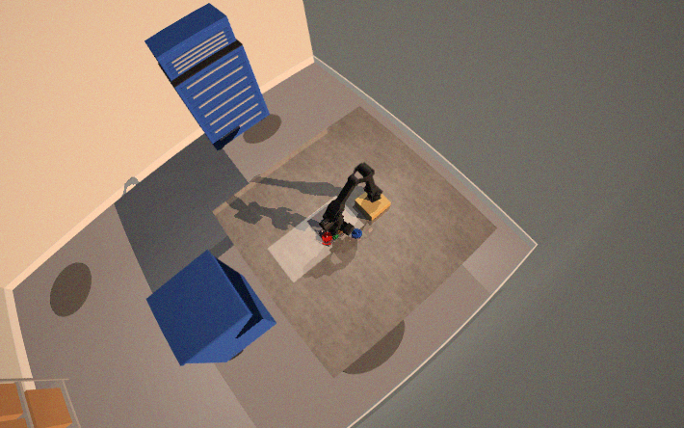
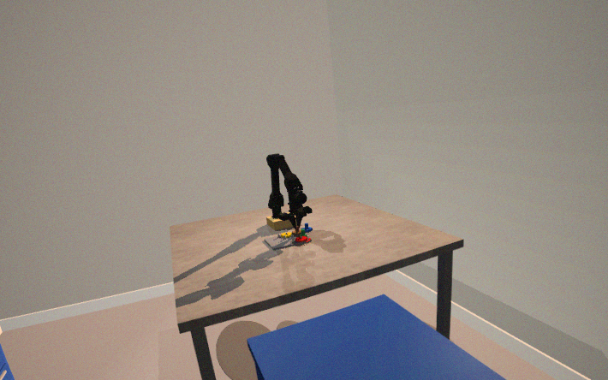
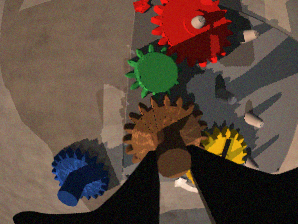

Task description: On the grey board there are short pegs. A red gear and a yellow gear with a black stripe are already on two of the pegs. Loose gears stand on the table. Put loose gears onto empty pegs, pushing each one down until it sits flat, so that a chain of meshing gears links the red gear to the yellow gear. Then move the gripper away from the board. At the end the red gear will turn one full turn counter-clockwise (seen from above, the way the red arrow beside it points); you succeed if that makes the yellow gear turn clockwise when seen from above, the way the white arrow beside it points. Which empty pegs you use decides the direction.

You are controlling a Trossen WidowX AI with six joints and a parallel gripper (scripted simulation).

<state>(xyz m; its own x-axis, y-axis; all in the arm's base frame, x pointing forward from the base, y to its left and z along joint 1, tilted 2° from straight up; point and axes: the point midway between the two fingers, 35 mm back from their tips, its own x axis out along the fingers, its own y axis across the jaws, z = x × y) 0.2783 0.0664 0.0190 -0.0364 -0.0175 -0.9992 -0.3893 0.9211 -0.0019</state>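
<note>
Right now the green gear is 40 mm ahead of my gripper tip, 20 mm to the left of it and 20 mm below it. Round my gripper tip: red gear: 90 mm ahead, 30 mm below; then yellow gear: 60 mm to the right, 30 mm below, 10 mm behind; then brown gear: 10 mm below.
</note>
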